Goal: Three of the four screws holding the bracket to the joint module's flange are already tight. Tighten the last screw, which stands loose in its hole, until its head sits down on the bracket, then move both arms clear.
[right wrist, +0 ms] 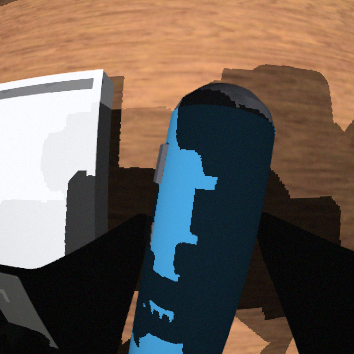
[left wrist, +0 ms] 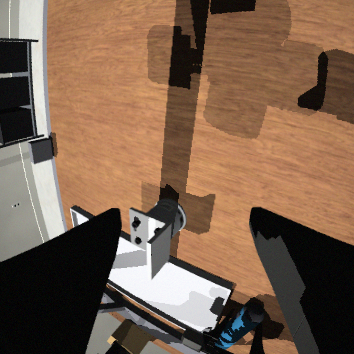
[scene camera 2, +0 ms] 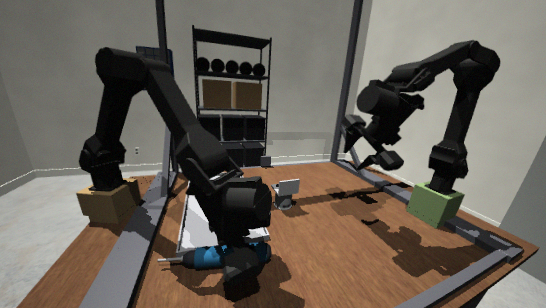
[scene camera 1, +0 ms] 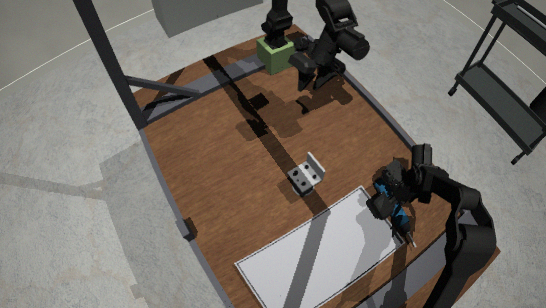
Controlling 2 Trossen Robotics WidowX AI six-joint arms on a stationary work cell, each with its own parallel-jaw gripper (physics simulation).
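Places are measured from the left arm's base along level axes (x up, y left, z back), in metres.
Pixels of known places: left gripper, fingertip midpoint: (left wrist: 185,216) (scene camera 2: 351,161) (scene camera 1: 306,90); right gripper, fingertip midpoint: (right wrist: 201,221) (left wrist: 246,314) (scene camera 1: 385,196); left arm's base at its link origin: (scene camera 2: 439,189) (scene camera 1: 275,42); right arm's base at its link origin: (left wrist: 120,348) (scene camera 2: 108,185).
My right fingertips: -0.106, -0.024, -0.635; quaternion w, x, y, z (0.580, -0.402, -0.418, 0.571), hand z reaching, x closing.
For each thing: its middle in the pictures, then the offset to it from my right fingertips, as dx, dy, dz.
- white bracket at the middle of its body: (left wrist: 141,241) (scene camera 1: 305,172) (scene camera 2: 284,183) +0.081, -0.185, +0.169
- dark joint module at the middle of its body: (left wrist: 160,223) (scene camera 1: 304,181) (scene camera 2: 283,196) +0.031, -0.185, +0.169
- blue power screwdriver at the middle of its body: (left wrist: 228,334) (scene camera 2: 216,255) (scene camera 1: 397,212) +0.020, -0.013, -0.064
- white tray at the middle of its body: (left wrist: 136,274) (scene camera 1: 324,256) (scene camera 2: 219,199) +0.007, -0.258, -0.038
The white bracket (scene camera 1: 306,175) (scene camera 2: 289,187) (left wrist: 159,250) sits on the dark joint module (scene camera 2: 283,201) (left wrist: 171,214) in mid-table. Dark screw spots show on it; which screw stands loose is too small to tell. The blue power screwdriver (scene camera 2: 207,257) (left wrist: 240,325) (right wrist: 172,200) lies beside the white tray, its bit toward the picture's left in scene camera 2. My right gripper (right wrist: 201,221) is low over the screwdriver, partly open, with a finger close along each side of its body; contact is unclear. My left gripper (scene camera 1: 311,89) (left wrist: 185,216) is open and empty, high above the table, away from the bracket.
The white tray (scene camera 1: 300,260) (left wrist: 185,300) (right wrist: 40,150) lies between the joint module and the table's near edge in scene camera 1. Grey frame rails (scene camera 1: 172,175) (scene camera 2: 125,260) border the wooden table, with upright posts (scene camera 1: 107,55) (scene camera 2: 347,75) at its edge.
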